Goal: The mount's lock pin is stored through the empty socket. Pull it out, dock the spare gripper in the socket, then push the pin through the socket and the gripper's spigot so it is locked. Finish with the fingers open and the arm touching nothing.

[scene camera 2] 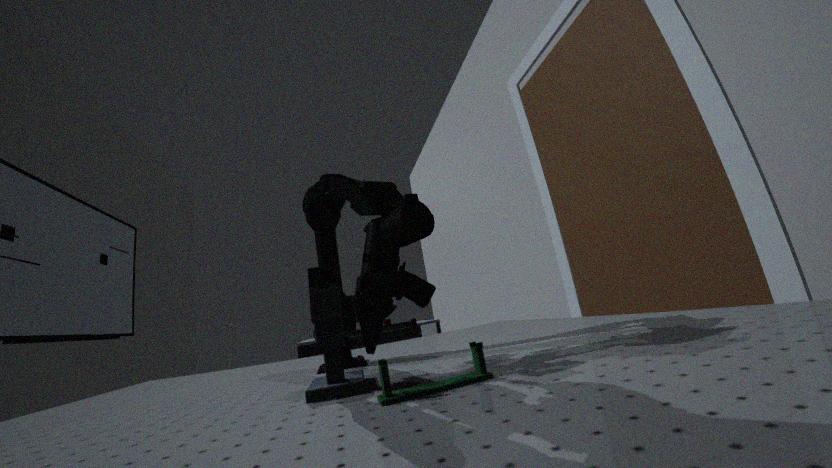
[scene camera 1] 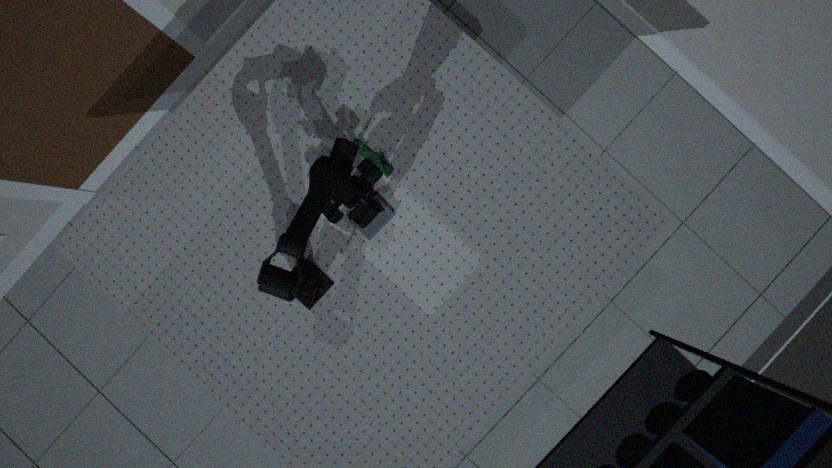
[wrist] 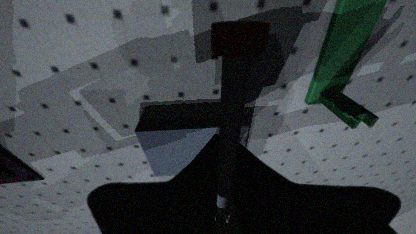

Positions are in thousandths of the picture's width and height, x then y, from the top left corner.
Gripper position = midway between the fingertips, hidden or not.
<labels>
gripper: scene camera 2 445, 755; scene camera 1 436, 422; wrist 532, 596
</labels>
